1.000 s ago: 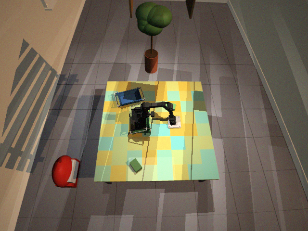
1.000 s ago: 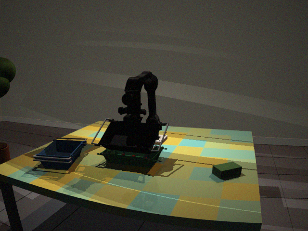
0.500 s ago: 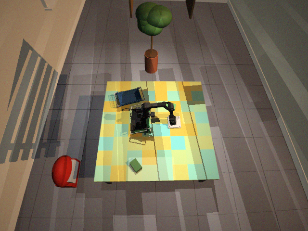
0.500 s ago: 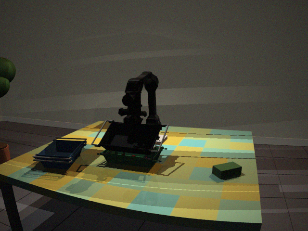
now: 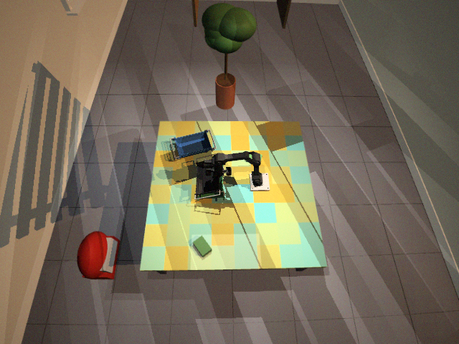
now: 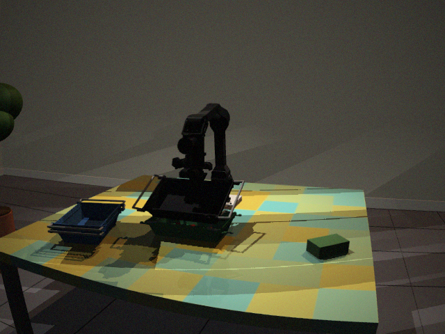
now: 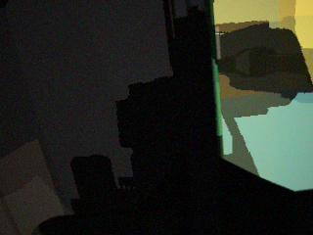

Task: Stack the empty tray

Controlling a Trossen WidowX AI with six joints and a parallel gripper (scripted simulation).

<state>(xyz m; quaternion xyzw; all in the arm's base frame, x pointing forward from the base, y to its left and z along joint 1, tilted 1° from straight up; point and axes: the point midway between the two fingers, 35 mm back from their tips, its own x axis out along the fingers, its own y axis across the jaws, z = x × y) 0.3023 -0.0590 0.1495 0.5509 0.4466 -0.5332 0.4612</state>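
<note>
Right now the black tray is 8 cm ahead of my gripper tip and 1 cm to the right of it.
</note>
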